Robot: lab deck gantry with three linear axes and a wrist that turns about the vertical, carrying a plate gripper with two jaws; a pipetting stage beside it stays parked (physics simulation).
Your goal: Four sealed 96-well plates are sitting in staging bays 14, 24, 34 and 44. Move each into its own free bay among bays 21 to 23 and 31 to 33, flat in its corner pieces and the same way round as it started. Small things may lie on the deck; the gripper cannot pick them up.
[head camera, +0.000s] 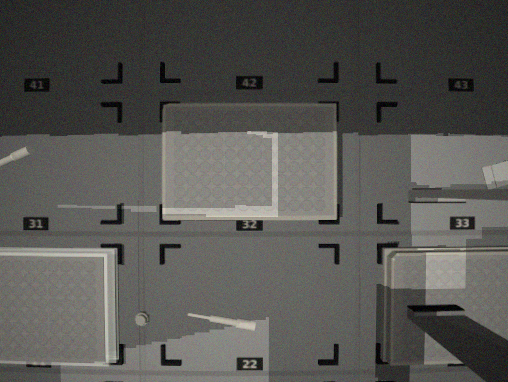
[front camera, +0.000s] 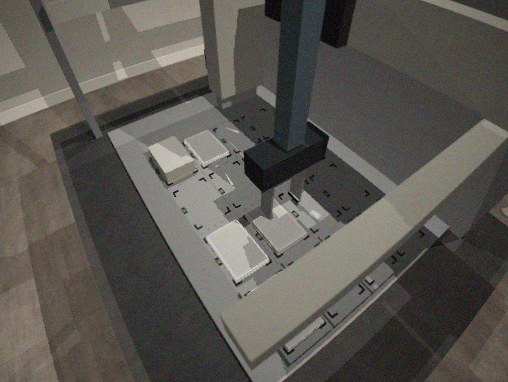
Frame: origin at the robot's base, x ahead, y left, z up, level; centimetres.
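Where they show: gripper, between the fingertips: [head camera: 432, 253] [front camera: 280, 205]; robot's base, origin of its link: [front camera: 150, 157].
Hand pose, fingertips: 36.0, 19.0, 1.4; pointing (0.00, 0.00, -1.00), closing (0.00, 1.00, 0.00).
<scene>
Things, the pixels of their top centre, and the offset from my fingertips, as dx, dy, dz. "*": a spot on its surface instead.
- sealed plate, centre of its top: [head camera: 249, 160] -13.2, +6.7, +0.0
- third plate, centre of its top: [head camera: 474, 307] [front camera: 275, 223] +3.2, -4.0, +0.0
- fourth plate, centre of its top: [front camera: 285, 307] +19.6, -14.7, +1.5
- tall pale box, centre of its top: [front camera: 169, 153] -29.6, -14.7, +2.8
- white-edged plate, centre of its top: [front camera: 236, 247] +3.2, -14.7, +0.0
- bay 22, a spot on its surface: [head camera: 222, 321] * -15.2, -5.1, -0.9
- bay 31, a spot on its surface: [head camera: 15, 156] * -30.7, +7.2, -0.7
- small cap, centre of its top: [head camera: 140, 320] -21.4, -5.2, -1.0
- pale block, centre of its top: [head camera: 500, 174] +6.2, +5.8, -1.3
A sealed plate [head camera: 215, 170] lies flat in bay 32; the gripper head hides it in the front view. Another plate [head camera: 50, 305] [front camera: 206, 146] lies in bay 21, partly outside the head view. A third plate [head camera: 480, 320] [front camera: 281, 231] lies in bay 23, partly cut off at the right of the head view. An edge of a fourth plate [front camera: 305, 334] shows under the front beam, the rest hidden. My gripper [front camera: 281, 207] [head camera: 437, 252] is open and empty, its jaws apart above the border of bays 23 and 33, one over the plate in bay 23.
A tall pale box [front camera: 172, 162] stands beside the plate in bay 21, and a white-edged plate [front camera: 237, 252] beside the one in bay 23. Pipette-like sticks lie in bay 22 [head camera: 222, 321] and bay 31 [head camera: 15, 156]. A small cap [head camera: 142, 318] and a pale block [head camera: 495, 174] lie on the deck.
</scene>
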